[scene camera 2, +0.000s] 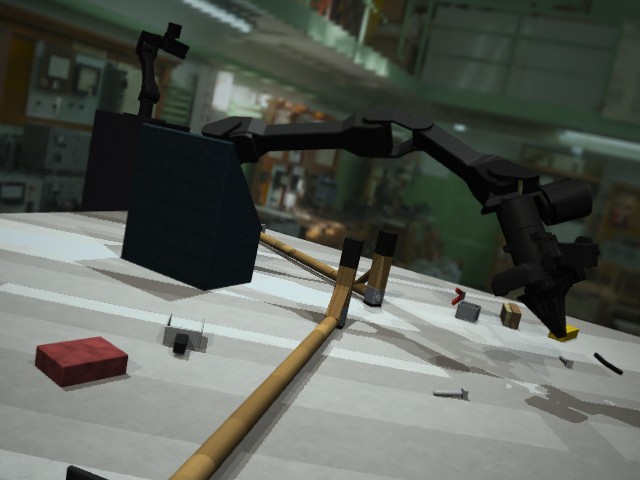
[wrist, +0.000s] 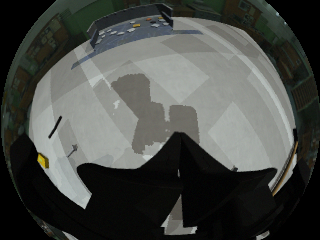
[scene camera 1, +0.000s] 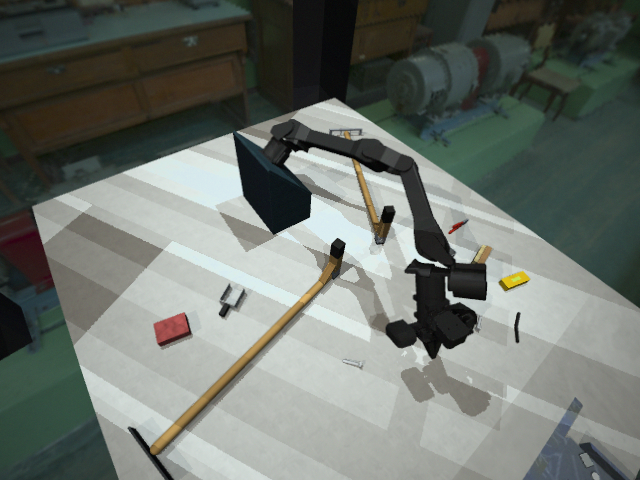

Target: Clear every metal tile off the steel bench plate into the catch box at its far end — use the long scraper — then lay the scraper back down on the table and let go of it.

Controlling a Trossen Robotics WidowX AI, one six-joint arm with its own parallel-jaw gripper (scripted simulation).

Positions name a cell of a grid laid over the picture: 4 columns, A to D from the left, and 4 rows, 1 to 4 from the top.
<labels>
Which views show the gripper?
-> Scene camera 2, the wrist view and scene camera 1: all of them.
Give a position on a red block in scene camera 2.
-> A4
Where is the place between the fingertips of the gripper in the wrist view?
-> C3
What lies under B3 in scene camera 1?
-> A red block.
</labels>
